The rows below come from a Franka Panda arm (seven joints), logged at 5 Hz.
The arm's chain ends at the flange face. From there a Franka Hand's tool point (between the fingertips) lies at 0.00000 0.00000 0.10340 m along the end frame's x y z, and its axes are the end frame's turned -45 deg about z.
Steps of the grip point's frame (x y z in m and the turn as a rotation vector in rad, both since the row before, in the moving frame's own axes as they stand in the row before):
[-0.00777, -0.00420, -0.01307, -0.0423, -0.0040, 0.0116]
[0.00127, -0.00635, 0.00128, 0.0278, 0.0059, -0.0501]
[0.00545, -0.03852, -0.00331, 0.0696, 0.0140, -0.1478]
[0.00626, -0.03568, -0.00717, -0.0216, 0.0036, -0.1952]
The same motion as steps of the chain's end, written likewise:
[-0.01124, -0.00088, -0.01298, -0.0327, 0.0271, 0.0116]
[-0.00193, -0.00297, 0.00132, 0.0238, -0.0155, -0.0501]
[-0.01889, -0.02531, -0.00305, 0.0591, -0.0393, -0.1478]
[-0.02276, -0.03078, -0.00715, -0.0127, 0.0178, -0.1952]

